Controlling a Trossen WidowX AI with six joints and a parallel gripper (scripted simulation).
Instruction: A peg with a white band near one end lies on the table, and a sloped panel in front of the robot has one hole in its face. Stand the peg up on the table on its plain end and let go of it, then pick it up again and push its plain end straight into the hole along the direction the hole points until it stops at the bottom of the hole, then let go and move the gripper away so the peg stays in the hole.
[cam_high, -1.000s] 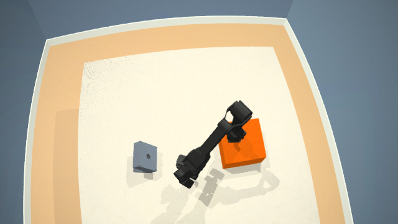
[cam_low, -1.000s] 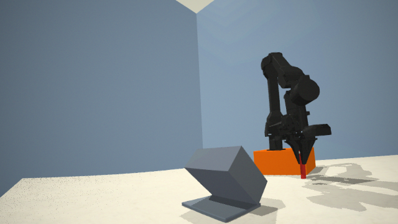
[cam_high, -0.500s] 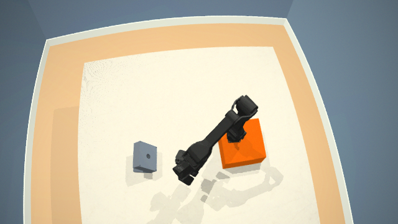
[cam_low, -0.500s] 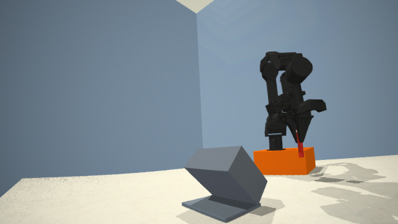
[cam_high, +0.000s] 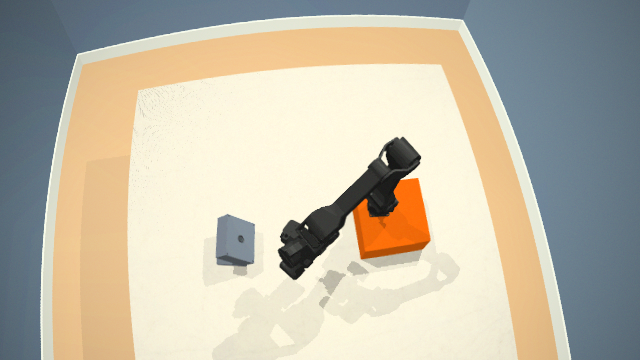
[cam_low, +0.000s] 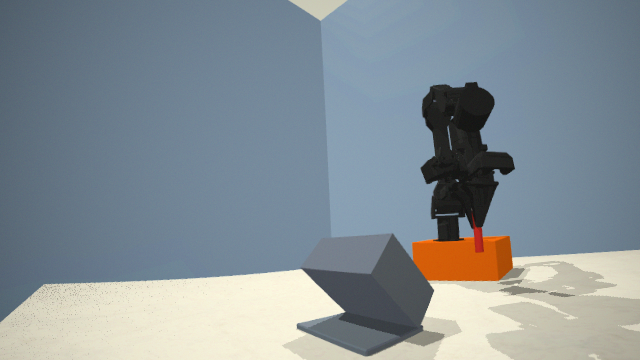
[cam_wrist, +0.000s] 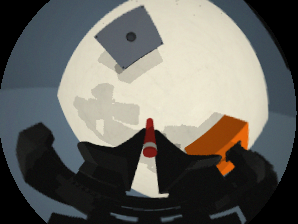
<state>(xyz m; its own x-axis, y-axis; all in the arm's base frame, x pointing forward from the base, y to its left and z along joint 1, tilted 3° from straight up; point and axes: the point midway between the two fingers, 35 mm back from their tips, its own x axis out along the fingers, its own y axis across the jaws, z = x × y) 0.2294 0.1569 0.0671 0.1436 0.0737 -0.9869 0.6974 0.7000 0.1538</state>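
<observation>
My gripper tip is 20 cm short of the grey sloped panel, 8 cm to the left of it and 6 cm above it. From my gripper tip the other things lie so: red peg 2 cm above; grey foot plate 22 cm ahead, 8 cm to the right, 12 cm below.
</observation>
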